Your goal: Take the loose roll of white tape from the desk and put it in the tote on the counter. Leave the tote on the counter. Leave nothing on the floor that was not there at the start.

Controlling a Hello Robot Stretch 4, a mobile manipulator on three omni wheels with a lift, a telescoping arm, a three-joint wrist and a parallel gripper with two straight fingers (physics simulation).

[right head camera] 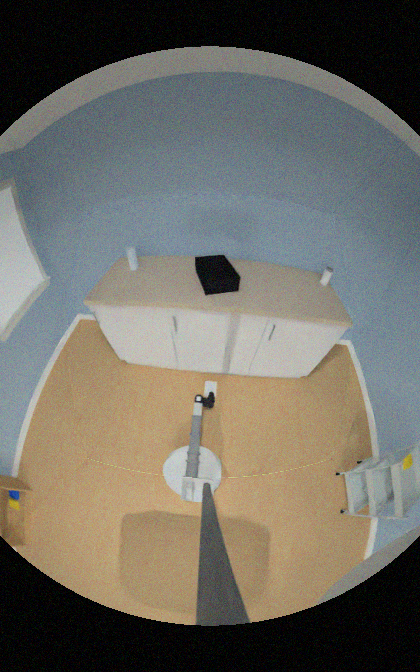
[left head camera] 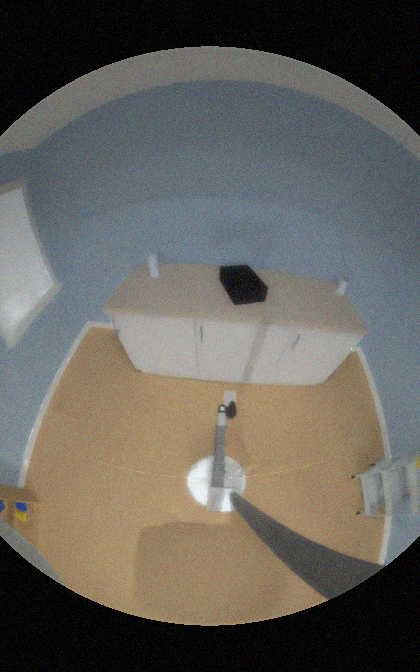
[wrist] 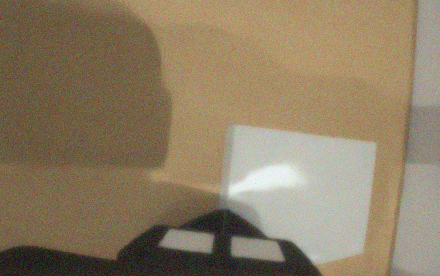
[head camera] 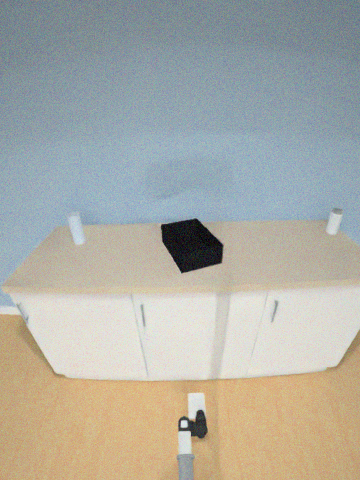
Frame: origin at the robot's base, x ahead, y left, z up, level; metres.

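Where they show: gripper, between the fingertips: [wrist: 223, 228].
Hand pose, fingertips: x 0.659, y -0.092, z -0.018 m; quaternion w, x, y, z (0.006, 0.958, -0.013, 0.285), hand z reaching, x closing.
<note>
Things, the pixels of their top centre, and the offset from my fingertips. Level surfaces: height alone.
- black tote, centre of its top: [head camera: 189, 233] dy +0.031, dx +0.431, dz +1.001 m
- counter, height of its surface: dz +0.901 m
- white rectangular box, centre of its top: [wrist: 315, 203] [head camera: 196, 405] dy +0.012, dx +0.077, dz +0.005 m
The black tote [head camera: 192, 246] [left head camera: 244, 285] [right head camera: 217, 275] stands on the counter [head camera: 115, 265] [left head camera: 170, 300] [right head camera: 150, 290]; its inside is too dark to make out. My gripper [head camera: 200, 423] [left head camera: 231, 409] [right head camera: 211, 400] [wrist: 223, 228] points down over the floor in front of the counter. Its two fingers are together, shut, with nothing plainly seen between them. A white rectangular box [head camera: 196, 401] [left head camera: 229, 395] [right head camera: 210, 386] [wrist: 310, 195] is under and beside the fingertips; its left edge lines up with them in the wrist view. The roll of white tape and the desk cannot be made out.
A white cylinder [head camera: 76, 229] [left head camera: 153, 266] [right head camera: 132, 259] stands on the counter's left end, another white cylinder [head camera: 334, 221] [left head camera: 342, 287] [right head camera: 326, 276] on its right end. A pale step ladder [left head camera: 372, 495] [right head camera: 371, 487] is at the right wall. A wooden shelf [right head camera: 15, 484] is at the lower left.
</note>
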